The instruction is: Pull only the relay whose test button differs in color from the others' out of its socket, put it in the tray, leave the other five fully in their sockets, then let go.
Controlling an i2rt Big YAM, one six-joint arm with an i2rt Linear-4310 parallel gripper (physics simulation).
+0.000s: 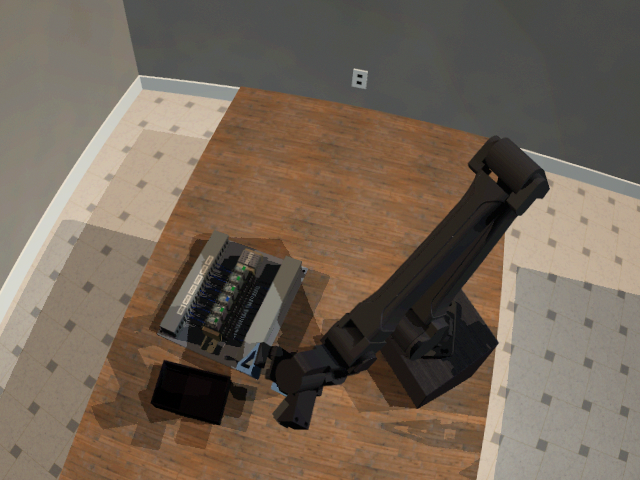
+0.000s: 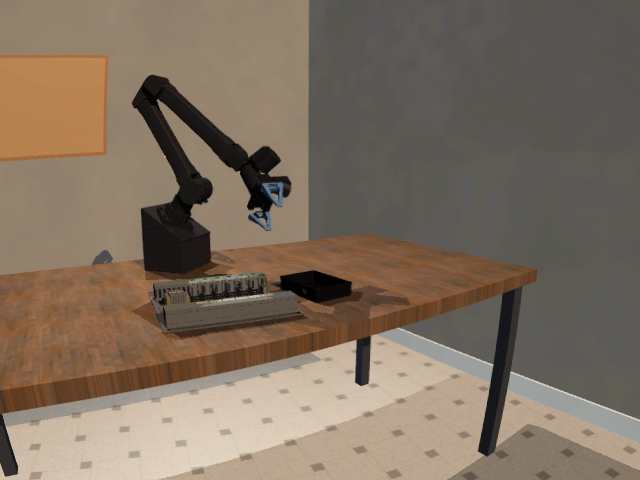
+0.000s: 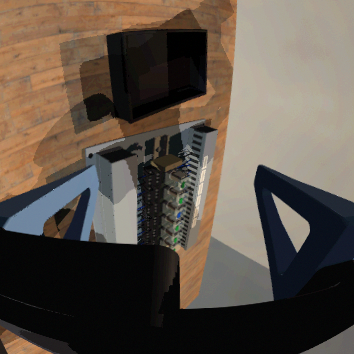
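Seen in the pictures: gripper, fingertip midpoint: [image 1: 255, 376] [image 2: 274, 219] [image 3: 175, 173]; arm's base, origin of the base link: [image 1: 436, 328] [image 2: 173, 220].
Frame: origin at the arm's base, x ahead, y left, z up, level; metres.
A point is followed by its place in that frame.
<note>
The relay with the blue test button [image 1: 227, 299] {x 0.468, y 0.006, z -0.087 m} [image 2: 229, 276] {x 0.470, y 0.005, z -0.087 m} [image 3: 179, 215] {x 0.469, y 0.003, z -0.086 m} sits upright in the row, third from the tray end. The other relays, such as one with a green button [image 1: 232, 288] {x 0.466, y -0.025, z -0.087 m} [image 3: 177, 228] {x 0.465, y -0.026, z -0.086 m}, stand in line on both sides of it, in their sockets. The black tray [image 1: 186, 411] {x 0.488, y 0.282, z -0.153 m} [image 2: 333, 293] {x 0.568, y 0.239, z -0.141 m} [image 3: 119, 75] {x 0.407, y 0.236, z -0.134 m} lies beside the panel's end; its dark inside shows no relay. My gripper [image 1: 264, 377] {x 0.331, y 0.205, z 0.022 m} [image 2: 274, 217] {x 0.331, y 0.205, z 0.022 m} [image 3: 175, 173] {x 0.331, y 0.205, z 0.022 m} is open and empty, high above the table by the panel's tray-side corner, well away from the relays. The lower sockets are hard to see.
Grey wire ducts [image 1: 194, 284] {x 0.567, y -0.022, z -0.113 m} [image 1: 276, 304] {x 0.360, y -0.026, z -0.113 m} [image 3: 116, 200] {x 0.369, y 0.083, z -0.113 m} flank the relay row on both long sides of the panel. A beige terminal block [image 1: 250, 256] {x 0.458, y -0.135, z -0.110 m} [image 2: 176, 296] {x 0.483, y -0.135, z -0.113 m} stands at the row's end away from the tray. Blue wires run between the relays and the labelled duct.
</note>
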